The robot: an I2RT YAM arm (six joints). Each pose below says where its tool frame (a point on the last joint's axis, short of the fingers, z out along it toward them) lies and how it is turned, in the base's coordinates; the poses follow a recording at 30 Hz.
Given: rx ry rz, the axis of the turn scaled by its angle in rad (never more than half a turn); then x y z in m.
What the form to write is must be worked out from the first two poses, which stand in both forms.
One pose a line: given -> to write
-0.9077, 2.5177, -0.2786, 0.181, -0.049, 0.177 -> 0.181, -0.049, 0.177, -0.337, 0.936, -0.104, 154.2
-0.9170, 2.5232, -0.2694, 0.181, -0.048, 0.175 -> 0.181, -0.048, 0.175, -0.340, 0.935, -0.100, 154.6
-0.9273, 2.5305, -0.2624, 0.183, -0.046, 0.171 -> 0.183, -0.046, 0.171, -0.342, 0.935, -0.097, 155.1
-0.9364, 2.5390, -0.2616, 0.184, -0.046, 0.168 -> 0.184, -0.046, 0.168, -0.344, 0.934, -0.096, 155.8
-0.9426, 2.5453, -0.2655, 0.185, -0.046, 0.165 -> 0.185, -0.046, 0.165, -0.346, 0.933, -0.097, 156.3
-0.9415, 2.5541, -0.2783, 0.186, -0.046, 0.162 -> 0.186, -0.046, 0.162, -0.344, 0.933, -0.102, 156.8
